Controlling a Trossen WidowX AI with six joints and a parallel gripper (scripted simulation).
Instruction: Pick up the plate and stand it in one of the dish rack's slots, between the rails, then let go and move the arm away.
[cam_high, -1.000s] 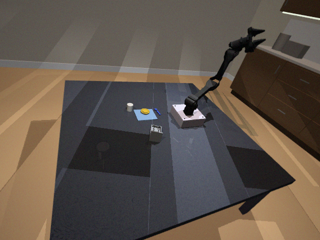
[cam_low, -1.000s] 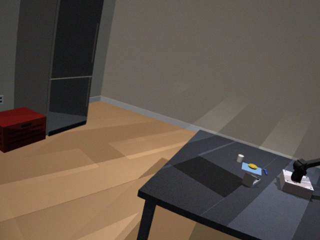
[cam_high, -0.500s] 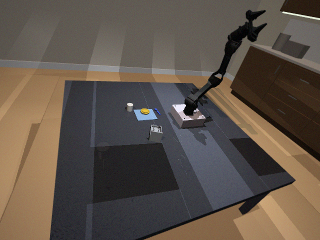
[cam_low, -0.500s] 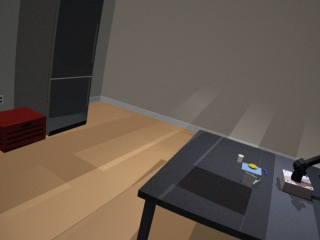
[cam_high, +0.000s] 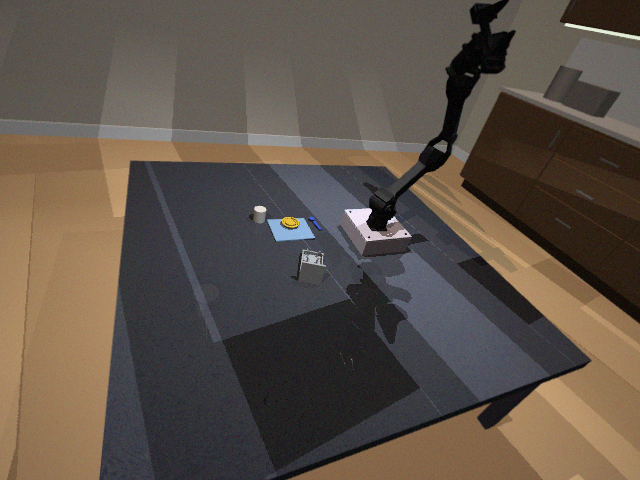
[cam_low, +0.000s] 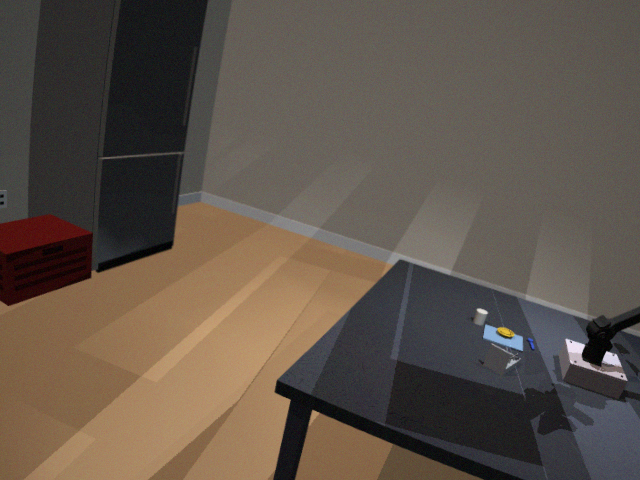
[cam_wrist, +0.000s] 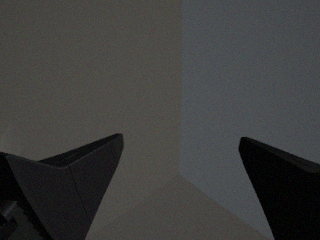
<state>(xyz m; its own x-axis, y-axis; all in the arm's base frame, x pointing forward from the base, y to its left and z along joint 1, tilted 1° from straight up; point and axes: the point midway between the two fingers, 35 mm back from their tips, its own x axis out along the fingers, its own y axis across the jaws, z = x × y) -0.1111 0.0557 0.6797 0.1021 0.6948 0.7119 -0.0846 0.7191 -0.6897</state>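
Right now my gripper tip is 40 cm short of the plate, 18 cm to the left of it and 76 cm above it. Also, from my gripper tip: blue spoon 30 cm ahead, 20 cm to the right, 77 cm below; then dish rack 38 cm ahead, 6 cm to the left, 75 cm below; then light blue mat 40 cm ahead, 16 cm to the right, 77 cm below.
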